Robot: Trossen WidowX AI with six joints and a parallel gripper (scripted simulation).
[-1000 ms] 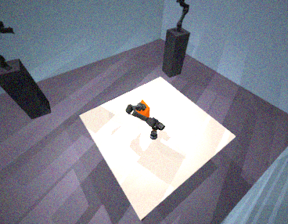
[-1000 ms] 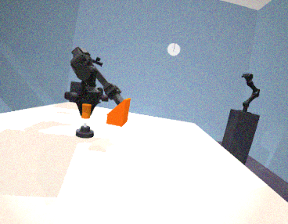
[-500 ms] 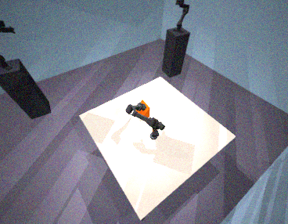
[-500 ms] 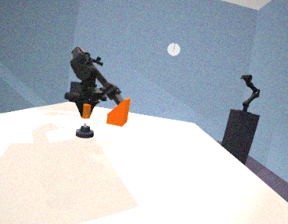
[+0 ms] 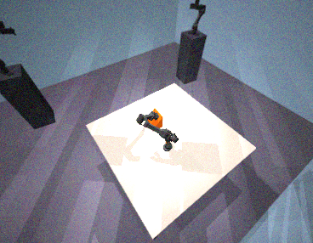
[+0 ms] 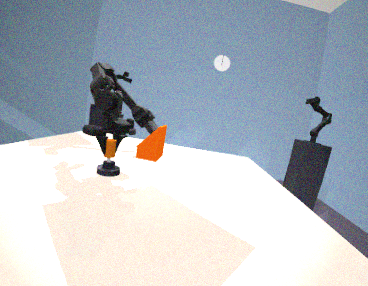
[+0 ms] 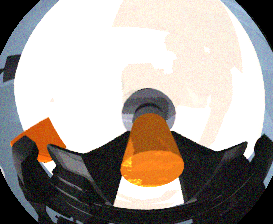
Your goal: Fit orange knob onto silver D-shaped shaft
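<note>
My gripper tip is now 40 mm above the dark round pedestal. From my gripper tip the other things lie so: orange knob (30 mm above).
</note>
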